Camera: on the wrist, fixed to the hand. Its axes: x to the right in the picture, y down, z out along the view.
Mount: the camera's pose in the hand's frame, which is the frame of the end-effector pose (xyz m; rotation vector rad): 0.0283 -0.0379 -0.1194 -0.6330 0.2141 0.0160
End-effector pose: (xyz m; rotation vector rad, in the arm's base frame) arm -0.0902 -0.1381 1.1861 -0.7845 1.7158 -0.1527
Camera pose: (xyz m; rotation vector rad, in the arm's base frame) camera -0.1848 -0.2187 1.2183 -1.2478 1.9980 0.3485
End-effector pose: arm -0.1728 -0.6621 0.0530 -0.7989 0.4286 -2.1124
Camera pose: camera -0.2880 -0.6585 -0.0037 -0.9057 1.2534 -2.0665
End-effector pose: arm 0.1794 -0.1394 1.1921 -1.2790 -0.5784 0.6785
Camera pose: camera 0.2901 -0.2031 1.2060 -1.9196 -0.6291 0.3671
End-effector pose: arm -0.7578 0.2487 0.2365 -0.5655 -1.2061 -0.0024
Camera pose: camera -0.6534 0.1749 0.2488 -1.0970 -0.9802 -0.4337
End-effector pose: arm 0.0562 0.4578 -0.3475 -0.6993 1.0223 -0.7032
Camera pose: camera -0.0504 0.3914 -0.3741 -1.1758 1.4686 -0.4388
